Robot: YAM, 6 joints.
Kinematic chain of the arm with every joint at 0, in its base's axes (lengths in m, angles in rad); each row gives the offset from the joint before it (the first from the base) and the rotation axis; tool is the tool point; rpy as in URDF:
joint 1: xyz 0 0 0.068 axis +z
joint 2: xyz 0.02 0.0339 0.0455 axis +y
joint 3: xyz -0.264 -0.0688 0 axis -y
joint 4: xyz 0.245 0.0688 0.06 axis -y
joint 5: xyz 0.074 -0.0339 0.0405 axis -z
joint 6: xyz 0.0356 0 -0.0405 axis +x
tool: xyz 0 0 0 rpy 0 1.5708 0
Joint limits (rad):
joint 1: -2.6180..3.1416
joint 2: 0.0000..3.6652
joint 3: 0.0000..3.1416
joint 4: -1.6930..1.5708
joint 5: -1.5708..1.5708
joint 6: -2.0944..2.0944
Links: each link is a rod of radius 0.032 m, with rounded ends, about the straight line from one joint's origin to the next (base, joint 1, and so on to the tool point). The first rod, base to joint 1, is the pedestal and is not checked.
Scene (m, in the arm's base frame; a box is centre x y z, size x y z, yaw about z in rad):
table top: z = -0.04
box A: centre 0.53 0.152 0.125 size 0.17 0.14 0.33 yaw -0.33
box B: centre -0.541 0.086 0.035 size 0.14 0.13 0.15 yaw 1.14
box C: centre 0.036 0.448 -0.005 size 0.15 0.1 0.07 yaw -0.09
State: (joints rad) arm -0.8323 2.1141 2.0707 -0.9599 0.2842 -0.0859
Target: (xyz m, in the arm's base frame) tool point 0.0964 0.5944 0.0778
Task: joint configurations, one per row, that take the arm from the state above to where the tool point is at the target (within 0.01 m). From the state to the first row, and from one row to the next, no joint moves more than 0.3 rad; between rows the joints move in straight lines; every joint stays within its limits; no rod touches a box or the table.
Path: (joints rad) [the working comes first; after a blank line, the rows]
Joints at the target: 1.4171 2.8586 2.4854 -0.3949 0.1203 -0.0859
Straight joint move there: touches box A.

1: -0.5513 2.1971 2.2324 -0.8038 0.2617 -0.0859
2: -0.2703 2.2801 2.3942 -0.6477 0.2392 -0.0859
3: 0.0107 2.3631 2.5559 -0.4916 0.2168 -0.0859
4: 0.2918 2.4461 2.7176 -0.3355 0.1943 -0.0859
5: 0.5731 2.5492 2.6596 -0.3503 0.1758 -0.0859
6: 0.8544 2.6523 2.6015 -0.3652 0.1573 -0.0859
7: 1.1358 2.7555 2.5435 -0.3801 0.1388 -0.0859
8: 1.4171 2.8586 2.4854 -0.3949 0.1203 -0.0859

